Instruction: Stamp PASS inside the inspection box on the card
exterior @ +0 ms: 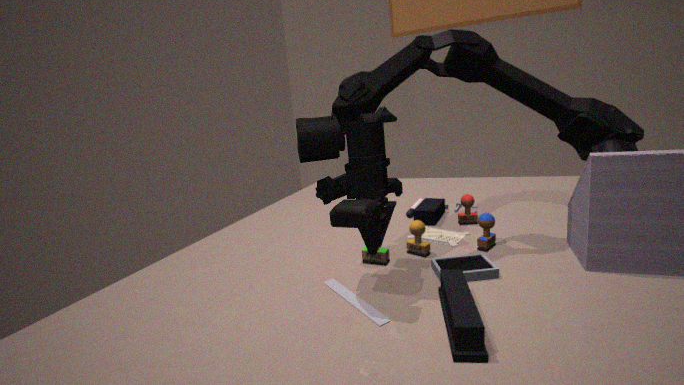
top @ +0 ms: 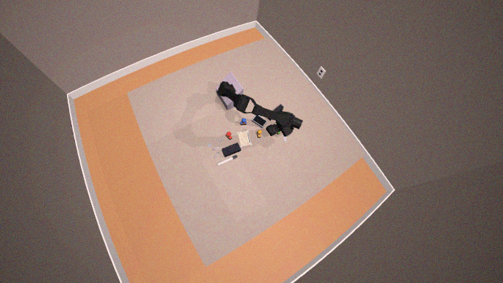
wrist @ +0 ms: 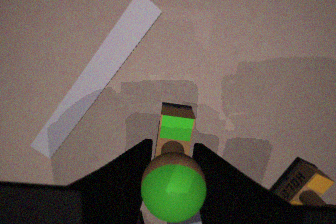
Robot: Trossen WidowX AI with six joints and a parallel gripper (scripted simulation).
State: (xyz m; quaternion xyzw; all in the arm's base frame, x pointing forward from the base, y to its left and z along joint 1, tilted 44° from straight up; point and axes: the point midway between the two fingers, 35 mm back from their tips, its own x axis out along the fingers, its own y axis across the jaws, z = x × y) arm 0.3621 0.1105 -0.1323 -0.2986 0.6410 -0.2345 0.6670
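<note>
My gripper tip is now 130 mm past the ink pad, 60 mm to the left of it and 50 mm above it. Also, from my gripper tip: grey ruler 10 mm ahead, 70 mm to the left, 50 mm below; green stamp right at my gripper tip; orange stamp 40 mm behind, 110 mm to the right, 30 mm below.
</note>
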